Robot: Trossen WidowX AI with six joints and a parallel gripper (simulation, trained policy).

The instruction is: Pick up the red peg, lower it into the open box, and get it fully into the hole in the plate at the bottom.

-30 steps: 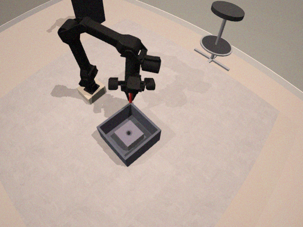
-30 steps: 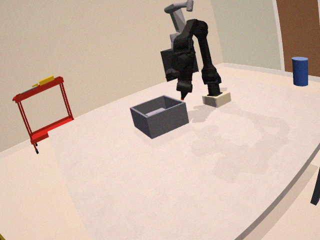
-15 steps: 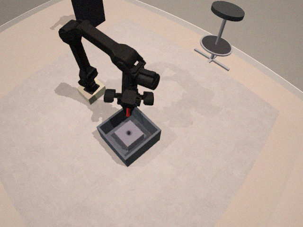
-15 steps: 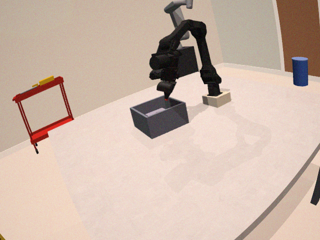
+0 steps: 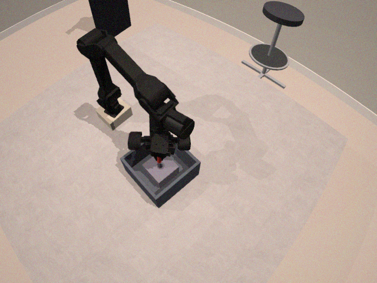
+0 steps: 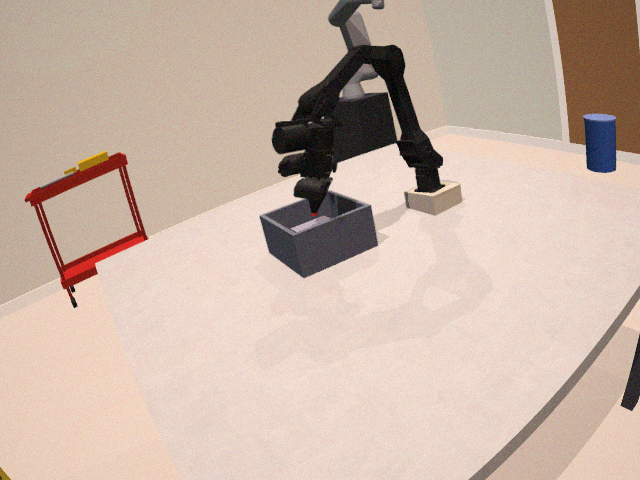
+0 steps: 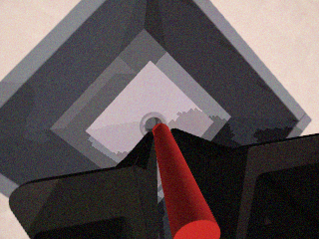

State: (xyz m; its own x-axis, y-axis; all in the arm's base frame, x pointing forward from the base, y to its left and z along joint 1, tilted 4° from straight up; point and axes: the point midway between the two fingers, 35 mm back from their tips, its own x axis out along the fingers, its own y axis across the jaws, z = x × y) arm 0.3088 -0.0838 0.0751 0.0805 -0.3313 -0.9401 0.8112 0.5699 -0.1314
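The red peg lies 1 cm to the left of my gripper tip and 3 cm above it. Also, from my gripper tip: pale grey plate: 5 cm below; then grey box: 7 cm below.
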